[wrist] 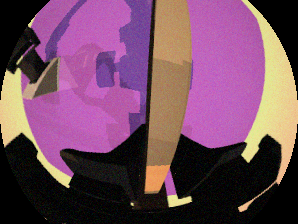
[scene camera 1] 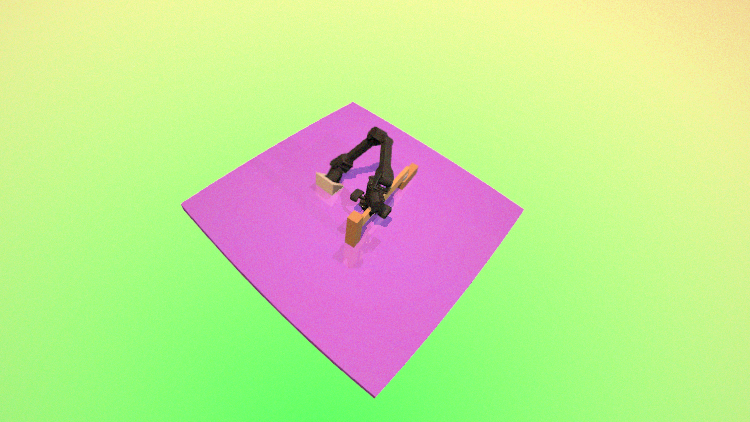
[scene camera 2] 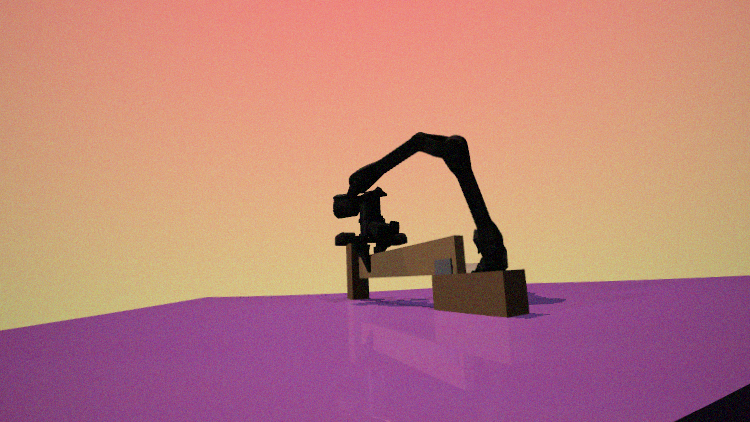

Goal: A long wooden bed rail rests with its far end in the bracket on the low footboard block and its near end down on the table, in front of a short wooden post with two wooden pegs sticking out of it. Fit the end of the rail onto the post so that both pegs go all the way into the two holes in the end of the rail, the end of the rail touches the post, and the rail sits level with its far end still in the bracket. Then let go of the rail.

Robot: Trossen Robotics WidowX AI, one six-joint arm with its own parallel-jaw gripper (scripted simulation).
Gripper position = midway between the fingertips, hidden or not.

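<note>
I can see my gripper (scene camera 2: 373, 272), and the wrist view gives me the gripper as well (wrist: 153, 127). There is also a wooden bed rail (scene camera 2: 416, 260) that I can see.
</note>
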